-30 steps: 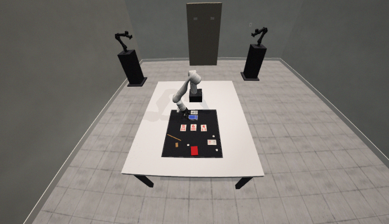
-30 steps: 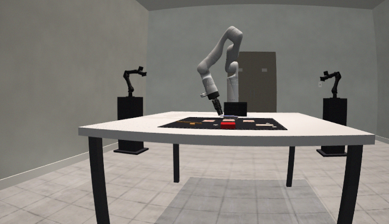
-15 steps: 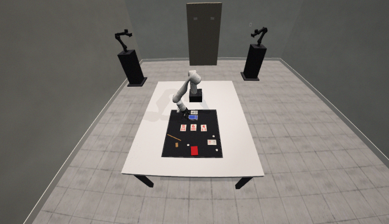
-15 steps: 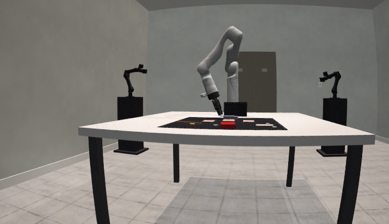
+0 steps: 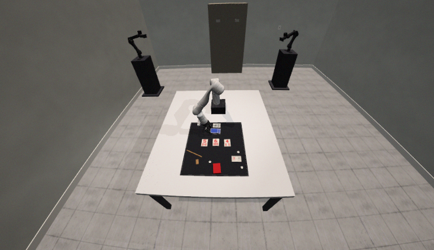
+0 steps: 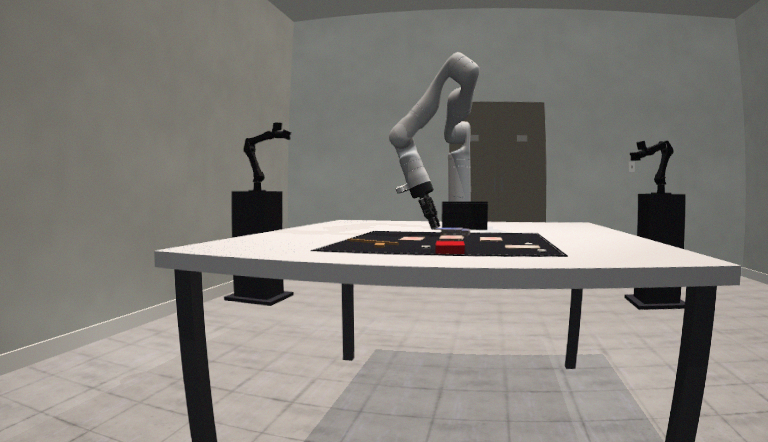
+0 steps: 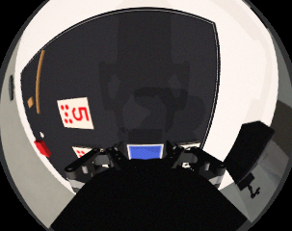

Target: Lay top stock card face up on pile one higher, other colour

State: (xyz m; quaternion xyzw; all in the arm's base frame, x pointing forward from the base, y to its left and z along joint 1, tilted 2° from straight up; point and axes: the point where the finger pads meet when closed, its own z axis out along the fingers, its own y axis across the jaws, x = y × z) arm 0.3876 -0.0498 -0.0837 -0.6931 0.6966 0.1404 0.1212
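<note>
The blue-backed card is 4 cm to the left of my hand and 1 cm below it. The rest, counted from my hand: wooden stick (28 cm ahead, 14 cm to the right, 3 cm below); then black mat (17 cm ahead, 6 cm to the left, 5 cm below); then black 6 card (9 cm behind, 7 cm to the left, 3 cm below).
</note>
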